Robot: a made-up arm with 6 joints.
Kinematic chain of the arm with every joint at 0, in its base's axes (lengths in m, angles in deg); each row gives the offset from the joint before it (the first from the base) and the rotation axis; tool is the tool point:
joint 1: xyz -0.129 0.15 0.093 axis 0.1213 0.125 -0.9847
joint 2: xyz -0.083 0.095 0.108 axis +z
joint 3: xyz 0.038 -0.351 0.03 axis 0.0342 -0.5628 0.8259
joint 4: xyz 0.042 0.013 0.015 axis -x
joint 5: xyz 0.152 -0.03 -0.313 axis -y
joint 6: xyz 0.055 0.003 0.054 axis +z
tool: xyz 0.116 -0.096 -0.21
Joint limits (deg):
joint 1: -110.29..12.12
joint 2: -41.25..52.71
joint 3: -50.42..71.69
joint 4: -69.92..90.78
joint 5: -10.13..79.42
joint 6: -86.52..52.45
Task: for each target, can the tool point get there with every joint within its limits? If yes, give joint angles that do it. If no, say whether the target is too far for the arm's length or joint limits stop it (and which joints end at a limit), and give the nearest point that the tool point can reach.
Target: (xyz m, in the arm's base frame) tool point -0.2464 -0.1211 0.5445
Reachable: no: joint limits stop it (at a limit: joint 1, joint 2, joint 4, joint 5) | nearest point -0.2018 -0.1319 0.5706 | short by 0.053 m
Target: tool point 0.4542 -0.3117 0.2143
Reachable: yes | joints 0.94 41.62 -38.11 71.02 69.81 -66.62
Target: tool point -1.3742 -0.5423 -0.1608
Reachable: no: too far | nearest point -0.9302 -0.3010 0.0262 | short by 0.539 m
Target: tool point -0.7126 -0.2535 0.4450
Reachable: no: joint limits stop it (at a limit: joint 1, joint 3, joint 4, joint 5, joint 6) | nearest point -0.7633 -0.3001 0.4142 | short by 0.075 m
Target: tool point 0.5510 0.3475 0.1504
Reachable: yes | joints -93.42 -6.67 -6.40 33.80 23.12 -31.49
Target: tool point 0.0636 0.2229 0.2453
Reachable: yes | joints -2.06 -31.49 59.99 -39.42 48.04 35.35
